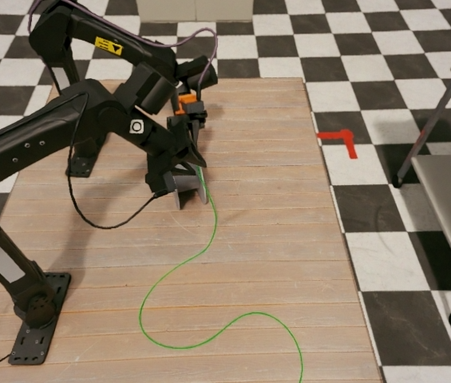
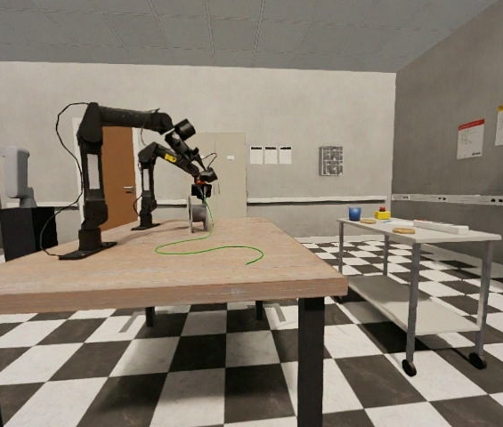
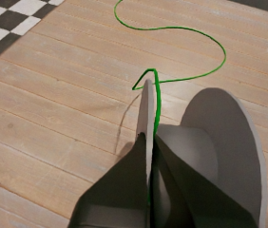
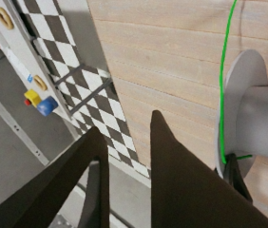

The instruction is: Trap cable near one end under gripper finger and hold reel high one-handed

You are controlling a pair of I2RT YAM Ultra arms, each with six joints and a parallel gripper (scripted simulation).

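My left hand is 70 mm above the grey reel, 30 mm past it and 10 mm to the left of it.
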